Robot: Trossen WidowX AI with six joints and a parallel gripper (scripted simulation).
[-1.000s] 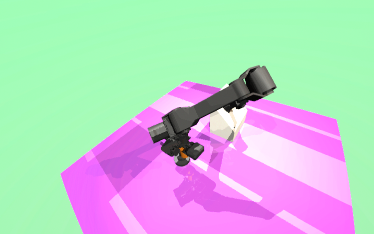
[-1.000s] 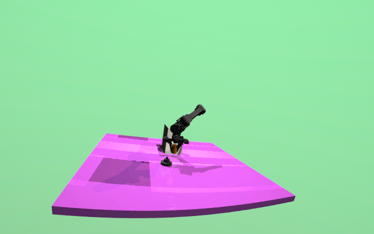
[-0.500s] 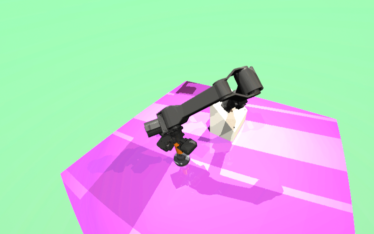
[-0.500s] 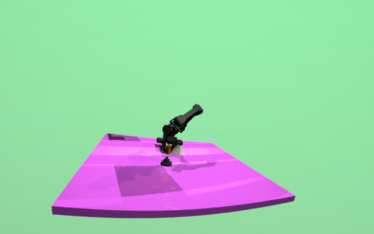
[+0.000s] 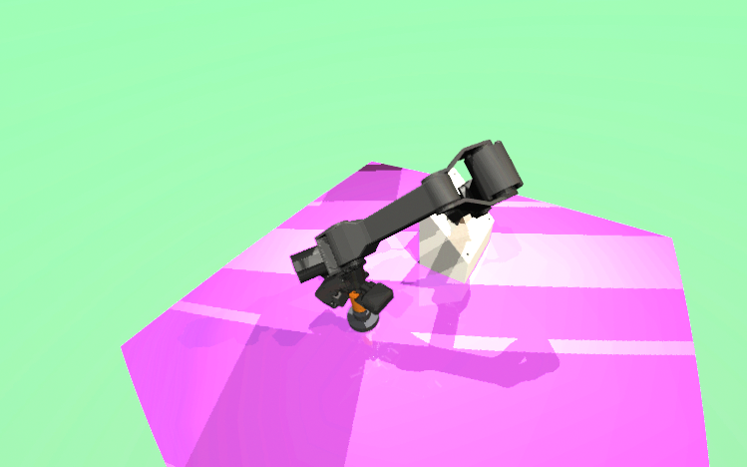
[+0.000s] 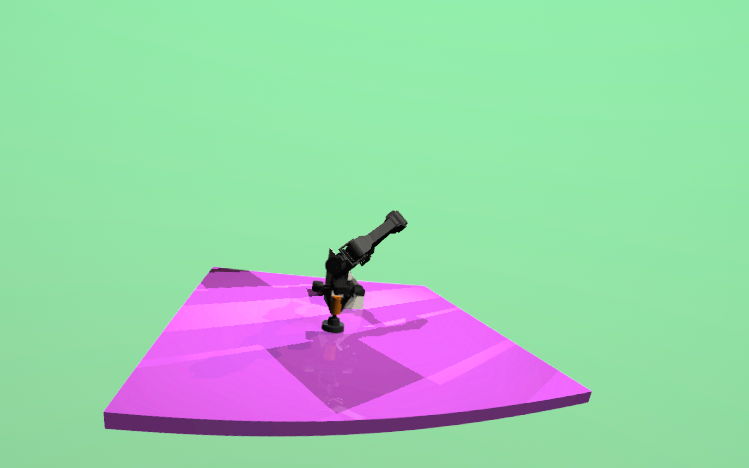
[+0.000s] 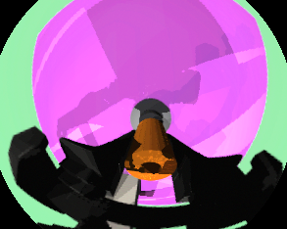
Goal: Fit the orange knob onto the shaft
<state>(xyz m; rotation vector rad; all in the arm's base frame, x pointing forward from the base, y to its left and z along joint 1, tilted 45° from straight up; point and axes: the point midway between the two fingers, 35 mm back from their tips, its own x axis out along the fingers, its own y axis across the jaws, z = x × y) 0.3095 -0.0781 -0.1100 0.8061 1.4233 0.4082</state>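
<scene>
Right now the orange knob is 2 cm above my gripper tip. The rest, counted from my gripper tip: round pedestal 4 cm below.
</scene>
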